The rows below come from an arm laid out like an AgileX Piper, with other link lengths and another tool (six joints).
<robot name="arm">
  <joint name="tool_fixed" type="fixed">
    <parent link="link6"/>
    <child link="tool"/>
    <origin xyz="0.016 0.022 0.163" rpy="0.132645 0 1.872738"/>
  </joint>
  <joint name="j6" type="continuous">
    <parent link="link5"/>
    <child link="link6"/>
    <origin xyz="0 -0.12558 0" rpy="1.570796 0 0"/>
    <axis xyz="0 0 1"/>
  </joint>
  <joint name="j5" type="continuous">
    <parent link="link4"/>
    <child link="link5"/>
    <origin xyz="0 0 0" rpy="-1.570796 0 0"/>
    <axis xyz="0 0 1"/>
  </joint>
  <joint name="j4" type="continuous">
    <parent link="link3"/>
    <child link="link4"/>
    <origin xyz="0.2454 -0.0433 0" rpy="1.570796 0 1.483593"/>
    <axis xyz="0 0 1"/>
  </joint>
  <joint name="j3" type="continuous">
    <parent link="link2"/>
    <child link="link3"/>
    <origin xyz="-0.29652 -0.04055 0" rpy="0 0 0"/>
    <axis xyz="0 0 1"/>
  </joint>
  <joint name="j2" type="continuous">
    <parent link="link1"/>
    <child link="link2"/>
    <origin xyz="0 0 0" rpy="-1.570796 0 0"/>
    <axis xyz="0 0 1"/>
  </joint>
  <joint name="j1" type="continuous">
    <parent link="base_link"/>
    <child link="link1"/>
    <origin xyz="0 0 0.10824" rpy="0 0 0"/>
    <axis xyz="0 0 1"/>
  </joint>
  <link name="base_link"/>
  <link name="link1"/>
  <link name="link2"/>
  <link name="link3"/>
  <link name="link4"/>
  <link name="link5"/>
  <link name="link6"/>
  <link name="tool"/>
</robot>
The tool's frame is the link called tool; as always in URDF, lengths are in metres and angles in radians. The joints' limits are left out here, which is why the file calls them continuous.
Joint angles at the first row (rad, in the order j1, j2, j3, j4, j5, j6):
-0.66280, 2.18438, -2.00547, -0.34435, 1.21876, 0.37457
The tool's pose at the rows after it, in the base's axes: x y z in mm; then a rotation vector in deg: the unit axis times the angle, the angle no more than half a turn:
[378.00 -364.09 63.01 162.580 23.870 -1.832]
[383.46 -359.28 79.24 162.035 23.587 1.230]
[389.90 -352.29 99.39 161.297 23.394 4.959]
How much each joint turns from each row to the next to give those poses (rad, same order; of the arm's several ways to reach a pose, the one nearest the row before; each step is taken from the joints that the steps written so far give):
-0.00001, -0.02557, 0.00006, 0.04899, 0.00138, -0.00207
0.00353, -0.03298, -0.00005, 0.01967, 0.00002, -0.00021
0.00576, -0.04066, -0.00005, 0.02390, 0.00072, -0.00004

